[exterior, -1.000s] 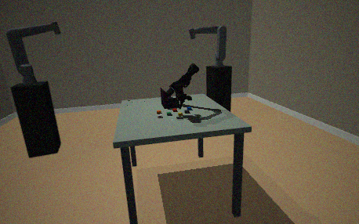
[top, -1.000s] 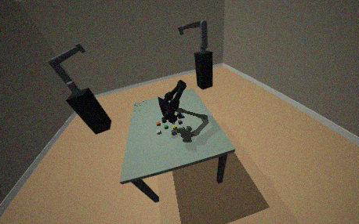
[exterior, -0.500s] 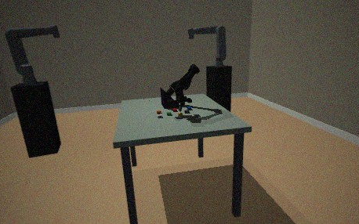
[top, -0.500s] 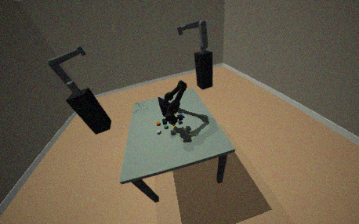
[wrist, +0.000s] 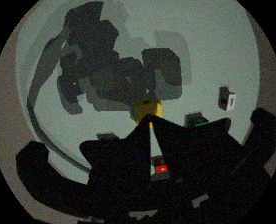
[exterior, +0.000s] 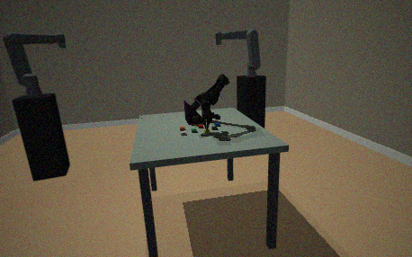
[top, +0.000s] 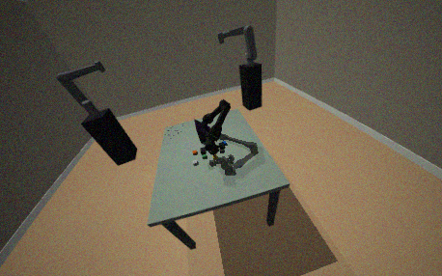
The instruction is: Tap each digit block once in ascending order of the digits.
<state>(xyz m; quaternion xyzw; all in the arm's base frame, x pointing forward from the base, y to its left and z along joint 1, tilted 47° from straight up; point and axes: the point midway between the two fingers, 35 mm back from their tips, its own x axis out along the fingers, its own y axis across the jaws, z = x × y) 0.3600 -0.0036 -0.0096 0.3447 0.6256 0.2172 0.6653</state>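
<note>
The yellow block is 1 cm below my gripper tip. Also, from my gripper tip: green block (8 cm to the right, 5 cm behind, 1 cm below); then dark block (7 cm to the left, 4 cm behind, 1 cm below); then red block (13 cm behind, 1 cm below).
</note>
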